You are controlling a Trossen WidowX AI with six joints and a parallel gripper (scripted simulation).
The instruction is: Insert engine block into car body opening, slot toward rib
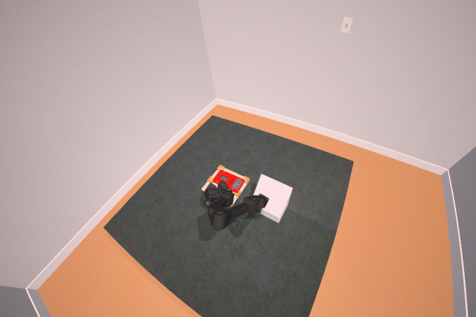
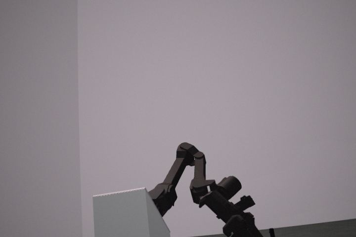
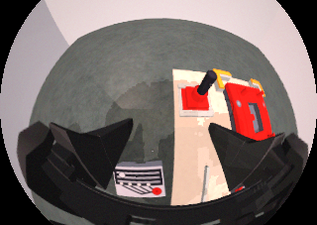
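The engine block is 6 cm behind my gripper tip, 3 cm to the left of it and 1 cm below it.
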